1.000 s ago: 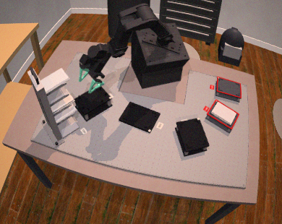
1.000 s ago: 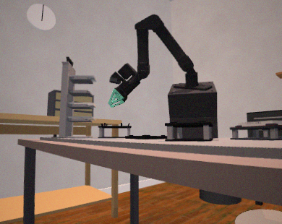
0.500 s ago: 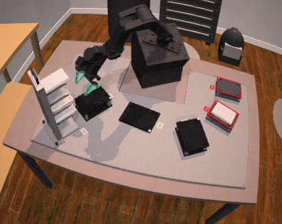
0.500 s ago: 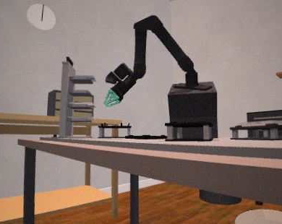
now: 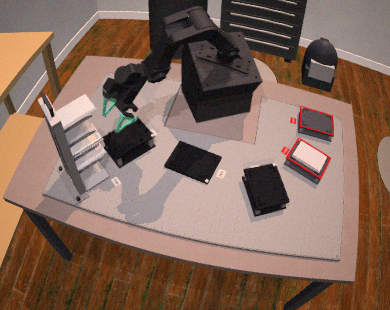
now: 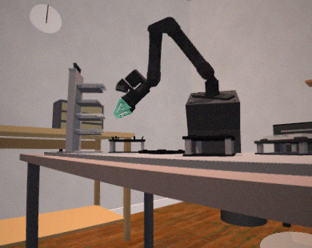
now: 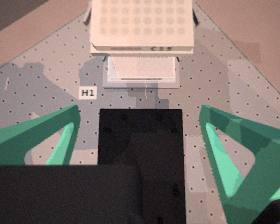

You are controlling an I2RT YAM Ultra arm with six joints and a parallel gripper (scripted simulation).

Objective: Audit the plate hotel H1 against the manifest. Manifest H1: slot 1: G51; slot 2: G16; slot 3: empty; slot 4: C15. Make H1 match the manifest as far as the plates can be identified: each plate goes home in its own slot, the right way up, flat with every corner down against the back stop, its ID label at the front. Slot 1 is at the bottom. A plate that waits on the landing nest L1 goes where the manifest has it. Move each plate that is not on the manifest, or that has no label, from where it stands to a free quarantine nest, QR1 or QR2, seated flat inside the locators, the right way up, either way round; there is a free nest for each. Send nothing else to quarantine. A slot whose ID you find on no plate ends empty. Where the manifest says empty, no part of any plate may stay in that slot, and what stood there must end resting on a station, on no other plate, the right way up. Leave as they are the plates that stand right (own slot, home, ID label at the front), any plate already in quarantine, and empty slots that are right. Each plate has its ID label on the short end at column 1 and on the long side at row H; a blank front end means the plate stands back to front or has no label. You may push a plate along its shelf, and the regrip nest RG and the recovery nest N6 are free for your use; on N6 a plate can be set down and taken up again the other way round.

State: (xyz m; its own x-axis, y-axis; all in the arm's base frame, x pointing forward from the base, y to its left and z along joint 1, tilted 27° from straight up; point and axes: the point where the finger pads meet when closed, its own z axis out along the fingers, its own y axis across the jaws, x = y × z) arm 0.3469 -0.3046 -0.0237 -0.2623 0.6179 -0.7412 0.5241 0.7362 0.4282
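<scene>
My gripper is now 40 mm past the black regrip nest, 30 mm to the right of it and 120 mm above it. The rest, counted from my hand: RG label: 130 mm behind, 90 mm to the left, 180 mm below; then plate hotel H1: 160 mm ahead, 120 mm to the right, 10 mm above; then H1 tag: 110 mm ahead, 40 mm to the left, 180 mm below.
</scene>
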